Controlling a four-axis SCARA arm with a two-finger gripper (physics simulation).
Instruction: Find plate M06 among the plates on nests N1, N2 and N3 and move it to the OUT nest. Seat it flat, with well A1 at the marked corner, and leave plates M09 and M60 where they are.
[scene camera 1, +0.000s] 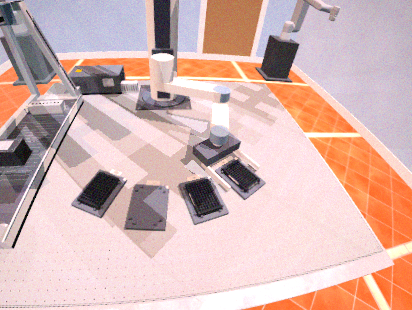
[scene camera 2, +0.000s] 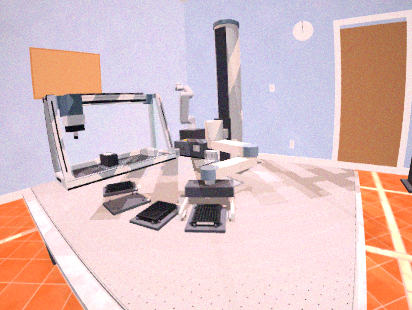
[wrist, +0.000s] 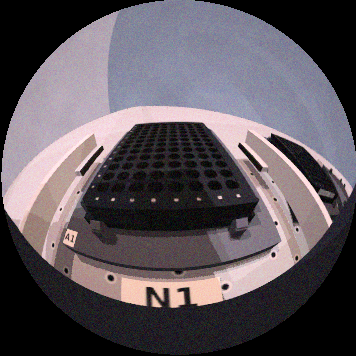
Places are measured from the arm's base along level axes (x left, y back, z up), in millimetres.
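Pixels of known places: gripper, fingertip midpoint: (scene camera 1: 245, 178) (scene camera 2: 206, 216) (wrist: 169, 133); arm's base, origin of the base link: (scene camera 1: 164, 98).
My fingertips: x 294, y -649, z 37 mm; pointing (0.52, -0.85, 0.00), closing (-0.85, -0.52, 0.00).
Ahead of a thing's pixels: the offset from my fingertips to its middle. "*": to the spot under its first point.
A black well plate {dx -10, dy +20, dz -5 mm} (scene camera 1: 242, 175) (scene camera 2: 208, 214) (wrist: 165, 167) sits flat on nest N1 {dx -10, dy +20, dz -13 mm} (scene camera 1: 246, 194) (scene camera 2: 205, 229) (wrist: 175, 250); a nest tag reads A1 at the near left corner in the wrist view. My gripper (scene camera 1: 243, 178) (scene camera 2: 207, 218) (wrist: 169, 133) is open and empty, its fingers low on either side of this plate and apart from it. A second black plate {dx -166, dy -61, dz -5 mm} (scene camera 1: 203, 196) (scene camera 2: 157, 211) (wrist: 302, 162) sits on the neighbouring nest. A bare grey nest {dx -346, dy -77, dz -13 mm} (scene camera 1: 147, 207) (scene camera 2: 125, 203) follows, then a third black plate {dx -516, dy -12, dz -5 mm} (scene camera 1: 101, 190) (scene camera 2: 120, 187) on its nest. No plate ID is readable.
A framed machine {* dx -744, dy +110, dz -17 mm} (scene camera 1: 48, 167) (scene camera 2: 125, 169) stands on the left of the table. A dark box {* dx -668, dy +684, dz +65 mm} (scene camera 1: 97, 80) (scene camera 2: 191, 148) stands at the back, left of the arm's column (scene camera 1: 164, 30) (scene camera 2: 228, 90). The second plate's nest lies close beside one finger.
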